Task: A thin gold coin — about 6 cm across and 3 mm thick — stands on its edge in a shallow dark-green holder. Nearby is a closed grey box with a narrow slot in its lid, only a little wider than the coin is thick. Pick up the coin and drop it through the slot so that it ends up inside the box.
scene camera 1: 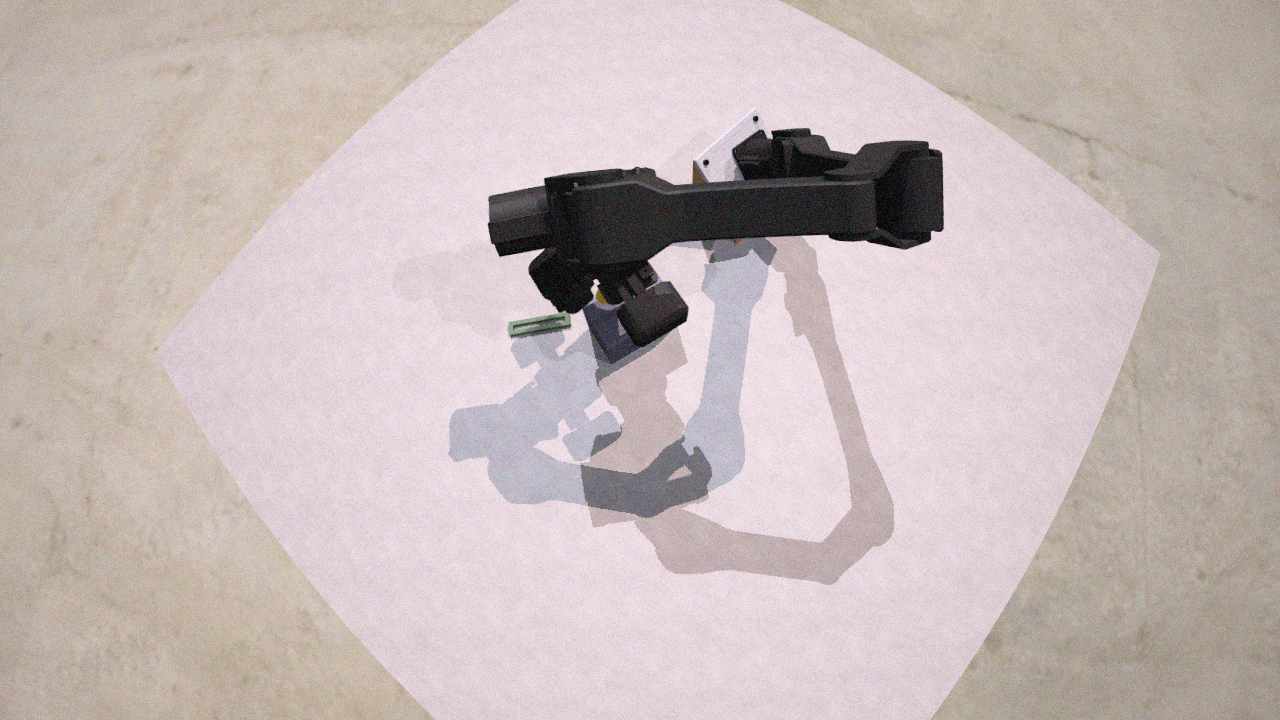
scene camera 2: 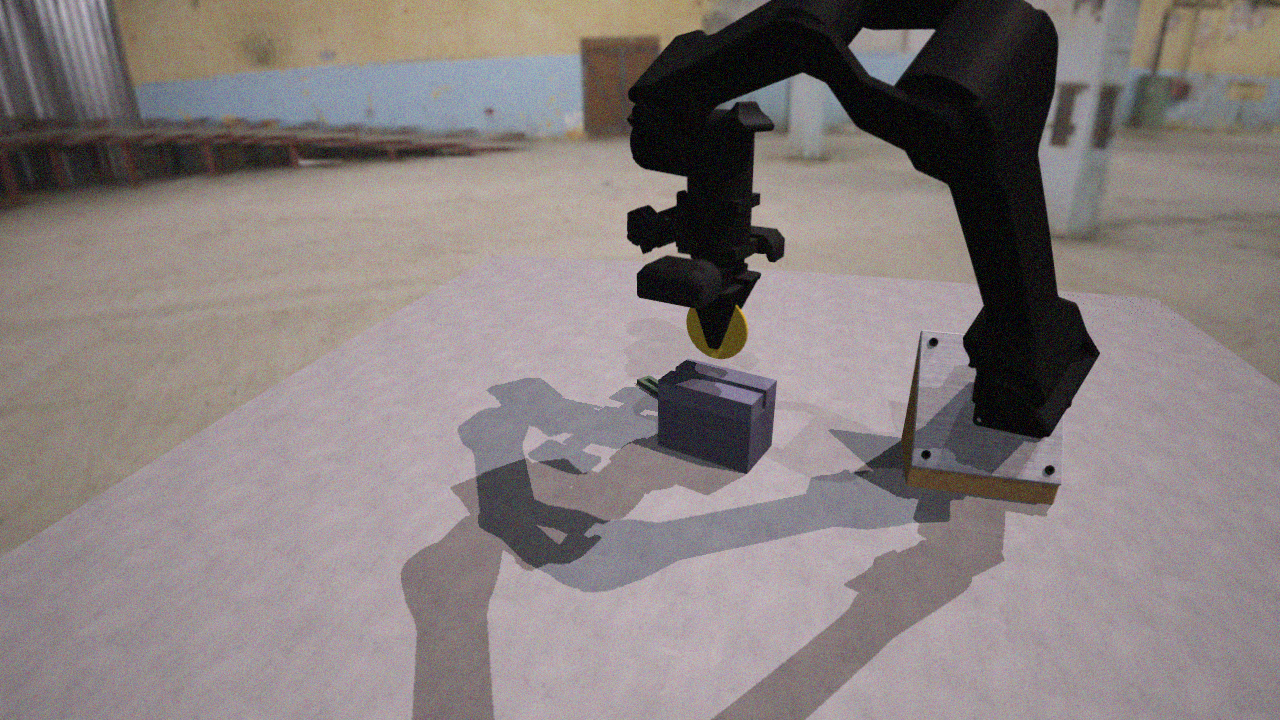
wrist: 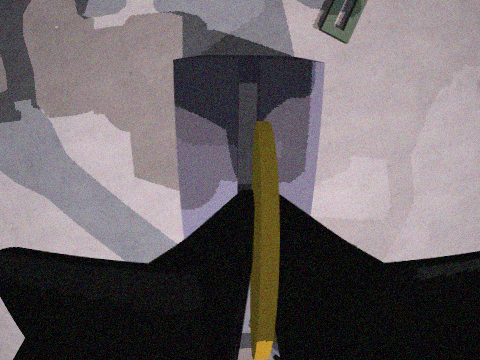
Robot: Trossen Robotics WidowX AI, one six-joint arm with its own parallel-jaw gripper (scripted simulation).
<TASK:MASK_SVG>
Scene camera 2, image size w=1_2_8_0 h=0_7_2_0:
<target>my gripper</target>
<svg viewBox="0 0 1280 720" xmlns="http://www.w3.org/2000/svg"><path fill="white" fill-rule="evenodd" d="M687 183L687 193L685 190L677 193L676 206L658 213L650 205L627 212L627 239L633 245L640 246L643 254L652 251L652 249L659 249L676 242L678 253L691 255L691 258L665 255L646 264L637 273L637 295L643 299L695 308L708 347L717 350L723 342L736 305L742 310L751 290L761 277L759 272L748 271L748 264L744 263L744 259L758 253L766 254L769 262L776 262L784 256L785 239L777 229L751 225L752 208L760 204L760 194L752 192L752 184L743 187L707 187Z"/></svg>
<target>coin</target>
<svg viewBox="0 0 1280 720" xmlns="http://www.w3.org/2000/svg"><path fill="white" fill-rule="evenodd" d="M738 305L736 305L723 342L717 350L708 347L695 308L689 308L686 320L688 334L694 345L702 353L715 359L728 359L738 354L744 348L748 340L749 330L747 319Z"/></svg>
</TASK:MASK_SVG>
